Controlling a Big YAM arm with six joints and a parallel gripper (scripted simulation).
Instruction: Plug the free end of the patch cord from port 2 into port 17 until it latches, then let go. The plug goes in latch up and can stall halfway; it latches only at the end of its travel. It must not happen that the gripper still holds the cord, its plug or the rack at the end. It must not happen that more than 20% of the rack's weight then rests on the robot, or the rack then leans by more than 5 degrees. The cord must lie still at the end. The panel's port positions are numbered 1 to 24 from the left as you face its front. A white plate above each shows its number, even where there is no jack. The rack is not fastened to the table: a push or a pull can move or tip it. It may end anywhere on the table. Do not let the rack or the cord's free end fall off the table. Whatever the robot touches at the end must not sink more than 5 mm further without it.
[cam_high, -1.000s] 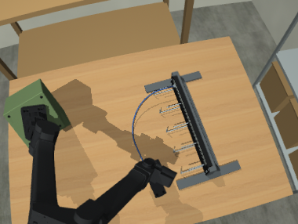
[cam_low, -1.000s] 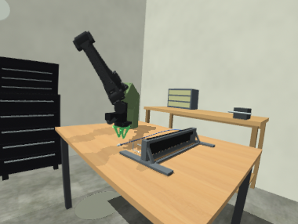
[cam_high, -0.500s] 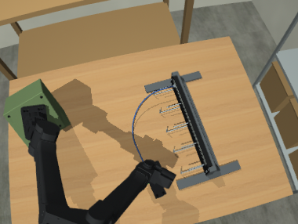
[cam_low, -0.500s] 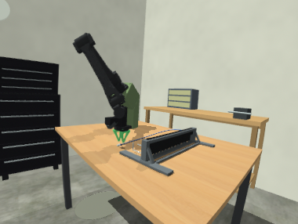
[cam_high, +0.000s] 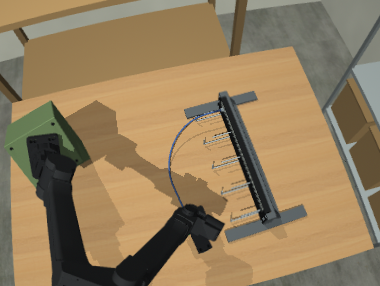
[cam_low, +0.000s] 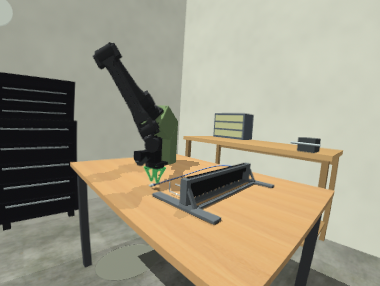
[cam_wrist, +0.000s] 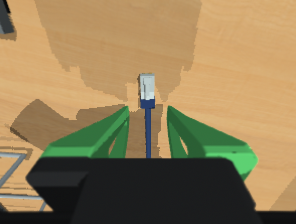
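Right now my hand is 20 mm to the left of the plug and 20 mm above it.
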